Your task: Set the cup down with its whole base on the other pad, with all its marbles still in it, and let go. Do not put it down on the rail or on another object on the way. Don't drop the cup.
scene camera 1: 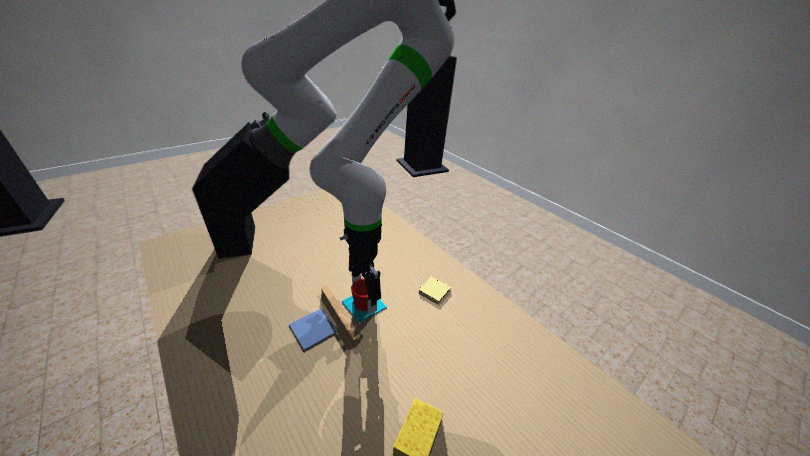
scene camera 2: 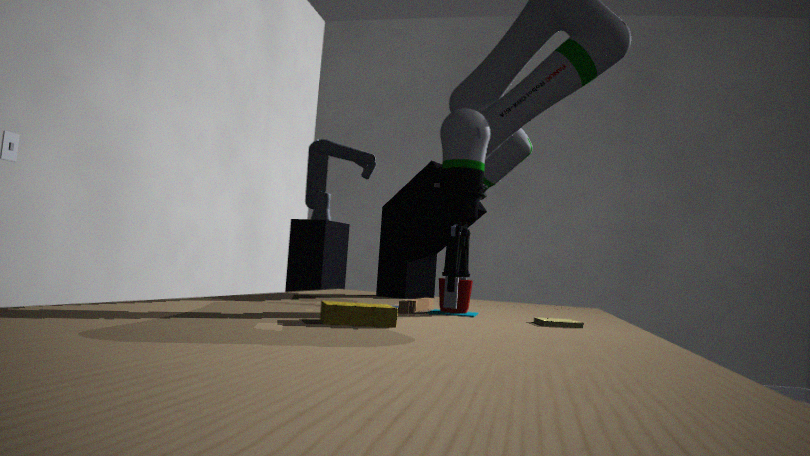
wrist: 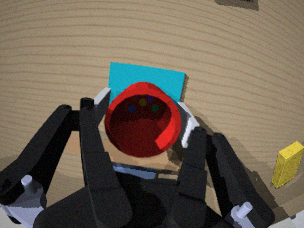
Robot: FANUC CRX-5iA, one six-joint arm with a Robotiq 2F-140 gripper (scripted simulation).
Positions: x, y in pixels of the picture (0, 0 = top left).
Labels:
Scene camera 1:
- my gripper: 364, 300
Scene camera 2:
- my gripper: 454, 307
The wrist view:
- my gripper: 143, 104
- red cup: 144, 133
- cyan pad: 121, 76
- wooden rail: 169, 160

